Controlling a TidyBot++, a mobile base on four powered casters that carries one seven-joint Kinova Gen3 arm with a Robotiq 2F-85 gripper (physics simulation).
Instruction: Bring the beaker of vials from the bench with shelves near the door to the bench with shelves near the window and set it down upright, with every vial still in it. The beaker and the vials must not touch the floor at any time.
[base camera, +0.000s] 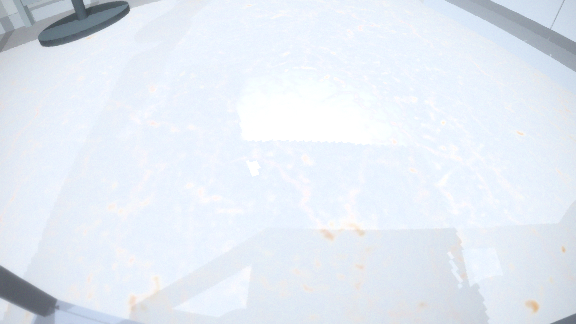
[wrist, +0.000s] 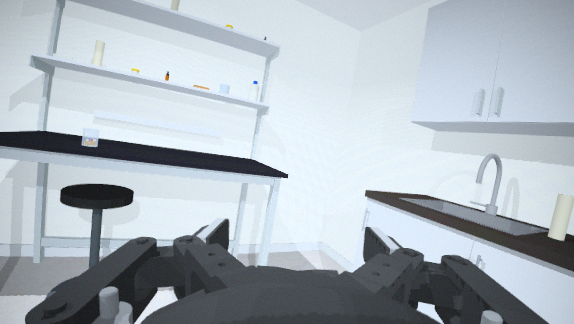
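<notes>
The beaker (wrist: 90, 137), clear with small orange and coloured vials low inside, stands upright on the dark top of a bench with shelves (wrist: 175, 156), at the left of the wrist view. The vials are too small to count. My gripper (wrist: 296, 237) is open and empty, well short of the bench, with the beaker far off to its left. Neither the door nor the window shows, and a second bench with shelves does not show. The beaker does not show in the base view.
A black round stool (wrist: 96, 195) stands before the bench; its round foot (base camera: 95, 22) shows at the base view's upper left. At the right are a sink counter (wrist: 440, 217) with a faucet (wrist: 496, 180), a cream cylinder (wrist: 561, 217) and wall cabinets (wrist: 455, 65).
</notes>
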